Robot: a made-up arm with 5 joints. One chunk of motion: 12 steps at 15 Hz.
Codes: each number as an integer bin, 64 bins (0 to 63) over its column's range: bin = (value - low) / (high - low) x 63, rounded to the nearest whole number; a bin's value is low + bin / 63 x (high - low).
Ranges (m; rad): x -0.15..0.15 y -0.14..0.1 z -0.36..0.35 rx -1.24..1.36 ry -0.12..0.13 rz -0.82..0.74
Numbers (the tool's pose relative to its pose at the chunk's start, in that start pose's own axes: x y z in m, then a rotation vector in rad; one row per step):
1: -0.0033 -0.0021 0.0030 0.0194 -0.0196 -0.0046
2: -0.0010 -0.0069 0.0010 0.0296 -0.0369 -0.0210
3: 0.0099 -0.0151 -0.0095 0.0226 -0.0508 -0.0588
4: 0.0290 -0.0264 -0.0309 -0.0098 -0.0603 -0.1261
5: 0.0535 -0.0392 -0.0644 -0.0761 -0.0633 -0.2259
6: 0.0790 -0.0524 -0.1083 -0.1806 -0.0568 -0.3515
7: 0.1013 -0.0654 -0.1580 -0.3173 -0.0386 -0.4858
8: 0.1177 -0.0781 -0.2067 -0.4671 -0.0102 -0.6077
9: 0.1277 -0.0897 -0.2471 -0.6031 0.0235 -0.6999
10: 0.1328 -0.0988 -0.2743 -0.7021 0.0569 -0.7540
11: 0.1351 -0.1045 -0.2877 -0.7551 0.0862 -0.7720
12: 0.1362 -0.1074 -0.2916 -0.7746 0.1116 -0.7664
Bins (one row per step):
1: 31 36 32 31 25 33
2: 31 35 32 31 21 32
3: 34 33 31 31 17 31
4: 38 30 29 30 15 28
5: 43 26 26 28 14 24
6: 48 23 22 26 16 19
7: 53 20 18 22 21 13
8: 56 16 14 19 28 9
9: 58 13 10 15 36 5
10: 59 11 8 13 45 3
11: 60 9 6 12 52 2
12: 60 9 6 11 58 2

